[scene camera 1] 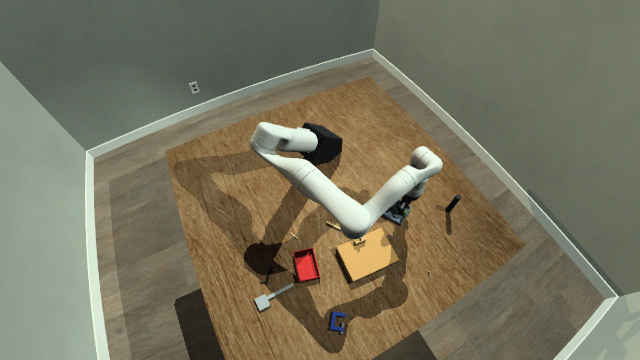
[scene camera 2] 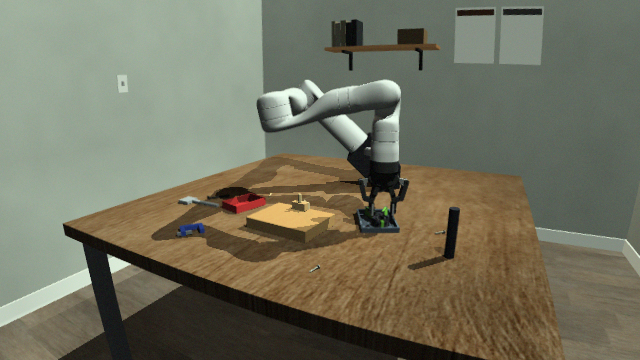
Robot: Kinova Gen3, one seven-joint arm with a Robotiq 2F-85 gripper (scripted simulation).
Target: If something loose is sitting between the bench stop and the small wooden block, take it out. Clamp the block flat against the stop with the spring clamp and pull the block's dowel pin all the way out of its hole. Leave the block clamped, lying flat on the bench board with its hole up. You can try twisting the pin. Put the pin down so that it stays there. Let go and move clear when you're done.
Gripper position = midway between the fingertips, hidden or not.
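Note:
I can see my gripper [scene camera 2: 381,215] here, and there's a bench board [scene camera 2: 280,219] as well. You'd also find the bench board [scene camera 1: 367,258] in that other view.

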